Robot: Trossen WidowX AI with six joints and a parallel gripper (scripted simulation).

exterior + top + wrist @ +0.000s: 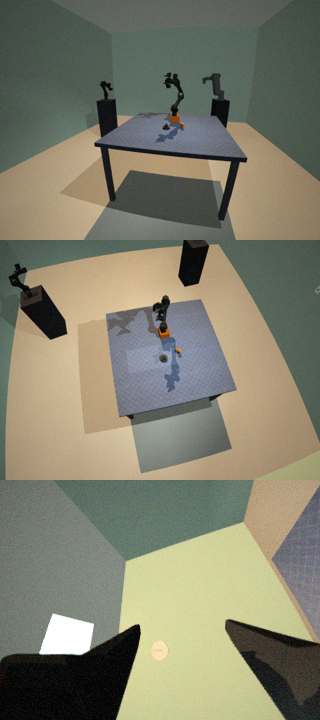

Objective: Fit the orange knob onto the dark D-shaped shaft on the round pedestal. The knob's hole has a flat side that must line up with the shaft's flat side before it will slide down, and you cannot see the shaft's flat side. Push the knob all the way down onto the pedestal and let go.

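The orange knob lies 540 mm below my gripper tip, 230 mm to the left of it and 160 mm ahead of it. Round my gripper tip: dark shaft (540 mm below, 180 mm ahead, 40 mm to the left).
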